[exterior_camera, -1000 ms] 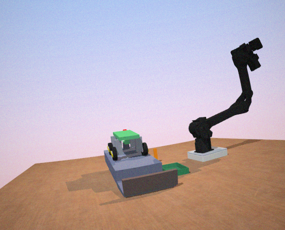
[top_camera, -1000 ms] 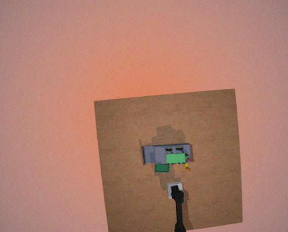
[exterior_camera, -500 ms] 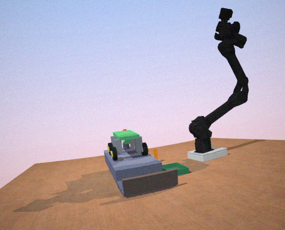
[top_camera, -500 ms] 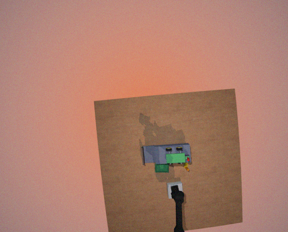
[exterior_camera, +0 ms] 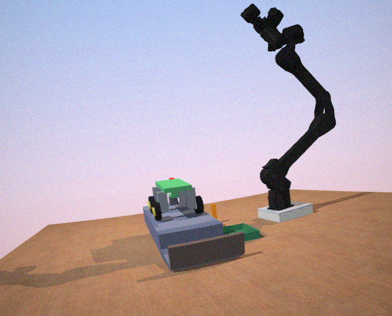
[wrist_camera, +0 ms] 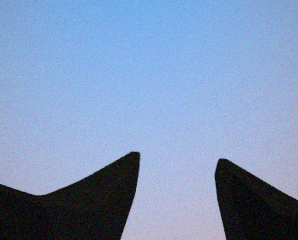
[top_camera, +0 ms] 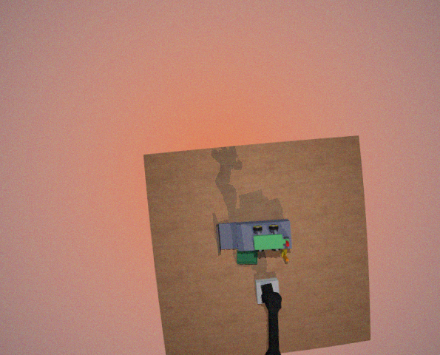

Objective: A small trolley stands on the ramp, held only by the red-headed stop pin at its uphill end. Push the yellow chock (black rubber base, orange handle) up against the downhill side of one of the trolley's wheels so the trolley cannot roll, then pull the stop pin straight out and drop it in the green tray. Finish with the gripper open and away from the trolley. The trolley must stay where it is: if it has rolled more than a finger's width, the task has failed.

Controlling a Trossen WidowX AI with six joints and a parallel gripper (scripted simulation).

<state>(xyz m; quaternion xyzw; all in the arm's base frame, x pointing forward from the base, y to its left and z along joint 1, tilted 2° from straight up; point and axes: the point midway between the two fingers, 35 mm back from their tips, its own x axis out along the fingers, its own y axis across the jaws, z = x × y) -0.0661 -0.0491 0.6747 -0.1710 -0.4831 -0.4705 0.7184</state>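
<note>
Now: the yellow chock 720 mm below my gripper tip, 230 mm ahead of it and 90 mm to the right of it. From my gripper tip the other things lie so: grey ramp 690 mm below, 370 mm ahead, 20 mm to the left; then trolley 630 mm below, 370 mm ahead, 20 mm to the left; then stop pin 610 mm below, 340 mm ahead, 80 mm to the right.
</note>
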